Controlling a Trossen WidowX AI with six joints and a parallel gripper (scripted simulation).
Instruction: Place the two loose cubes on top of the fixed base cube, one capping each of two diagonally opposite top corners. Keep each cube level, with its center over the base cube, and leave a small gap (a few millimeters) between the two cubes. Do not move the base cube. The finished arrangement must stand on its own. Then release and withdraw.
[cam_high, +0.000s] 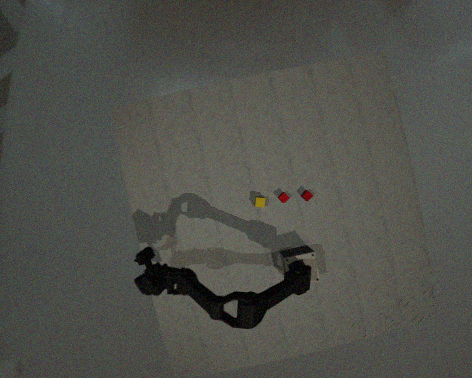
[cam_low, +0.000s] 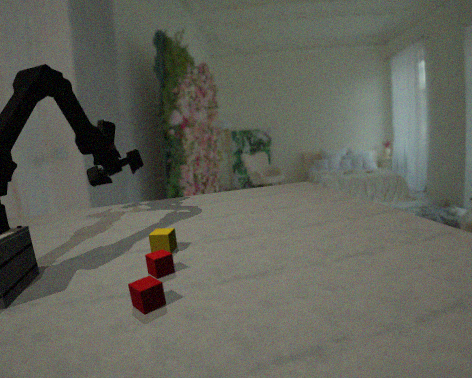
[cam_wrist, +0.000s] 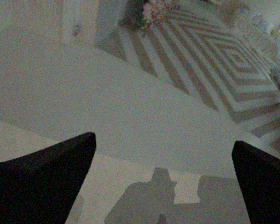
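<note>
Now: the yellow cube 550 mm to the right of my gripper tip, 80 mm below it and 70 mm ahead of it. The rest, counted from my gripper tip: red cube: 660 mm to the right, 90 mm below, 50 mm ahead.
</note>
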